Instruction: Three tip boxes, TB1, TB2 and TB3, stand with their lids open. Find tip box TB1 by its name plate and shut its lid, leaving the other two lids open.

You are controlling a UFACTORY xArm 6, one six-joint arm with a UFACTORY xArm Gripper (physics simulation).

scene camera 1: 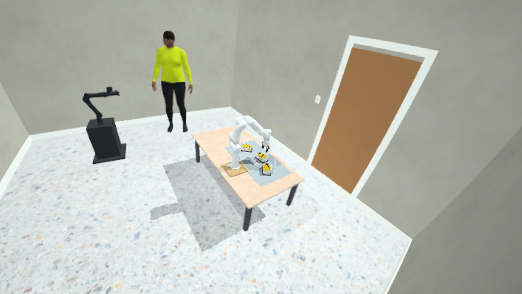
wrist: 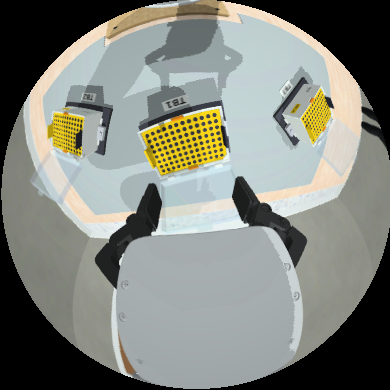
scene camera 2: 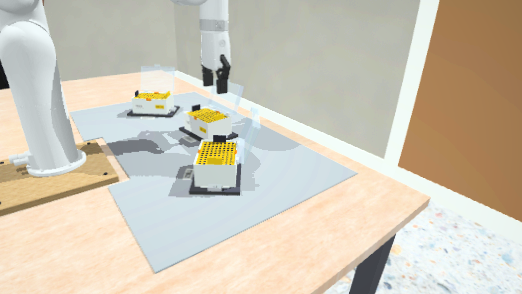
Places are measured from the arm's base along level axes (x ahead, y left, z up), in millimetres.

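Where they show: gripper, fingertip midpoint: (scene camera 1: 264,150) (wrist: 196,189) (scene camera 2: 214,89); arm's base, origin of the base link: (scene camera 1: 235,166) (scene camera 2: 57,163).
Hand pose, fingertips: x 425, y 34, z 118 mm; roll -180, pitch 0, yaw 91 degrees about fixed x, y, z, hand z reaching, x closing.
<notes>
Things, the pixels of their top centre, and the offset from my fingertips. Level surfaces: height alone.
- Tip box TB1, middle of its top: (wrist: 185,147) (scene camera 2: 207,109) (scene camera 1: 262,154) dx -31, dy -10, dz -53 mm
- TB2, middle of its top: (scene camera 2: 217,145) (wrist: 58,135) (scene camera 1: 267,166) dx -104, dy -242, dz -53 mm
- TB3, middle of its top: (wrist: 324,117) (scene camera 2: 152,91) (scene camera 1: 246,145) dx -124, dy +255, dz -53 mm
- grey mat, its level: dz -128 mm
- wooden table, its level: dz -131 mm
Tip box TB1 (scene camera 1: 262,156) (scene camera 2: 209,122) (wrist: 187,142) is the middle box, with yellow racks and its name plate (wrist: 175,102) legible in the wrist view. Its clear lid (scene camera 2: 230,97) (wrist: 197,195) stands open. TB2 (scene camera 1: 267,169) (scene camera 2: 216,172) (wrist: 75,132) is at the left in the wrist view, its lid (scene camera 2: 250,132) (wrist: 57,177) open. TB3 (scene camera 1: 246,147) (scene camera 2: 152,105) (wrist: 310,115) is at the right there, its lid (scene camera 2: 158,79) (wrist: 340,147) open. My gripper (scene camera 1: 265,148) (scene camera 2: 215,88) (wrist: 196,189) is open and empty, near the upper part of TB1's lid; contact cannot be told.
The boxes stand on a grey mat (scene camera 2: 225,225) on the wooden table (scene camera 2: 380,210). The arm's base board (scene camera 2: 100,177) is beside the mat. A person (scene camera 1: 172,65) and a black arm on a pedestal (scene camera 1: 105,140) stand away from the table.
</notes>
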